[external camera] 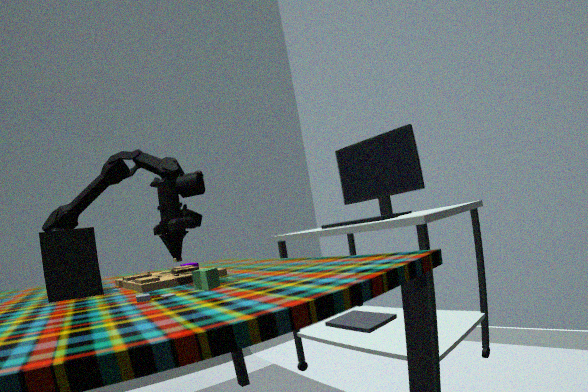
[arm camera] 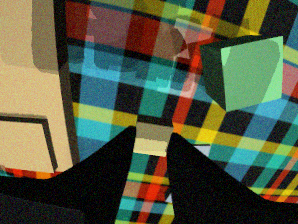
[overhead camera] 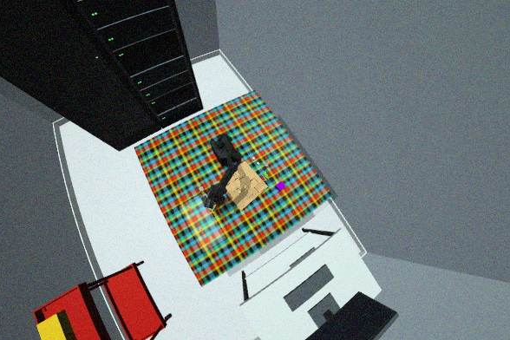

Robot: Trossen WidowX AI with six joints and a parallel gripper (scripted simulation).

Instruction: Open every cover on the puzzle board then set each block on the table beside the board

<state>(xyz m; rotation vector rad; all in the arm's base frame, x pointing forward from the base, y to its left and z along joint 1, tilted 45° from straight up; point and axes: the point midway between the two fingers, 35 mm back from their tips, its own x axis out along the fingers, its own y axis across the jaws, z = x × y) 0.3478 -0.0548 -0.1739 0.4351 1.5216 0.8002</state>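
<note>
The pale green block is 6 cm to the right of my gripper tip, 6 cm below it and 6 cm ahead of it. From my gripper tip the other things lie so: bright green block (45 cm to the left, 7 cm below, 1 cm behind); then purple block (52 cm to the left, 12 cm ahead, 7 cm below); then grey piece (11 cm behind, 9 cm to the right, 7 cm below).
</note>
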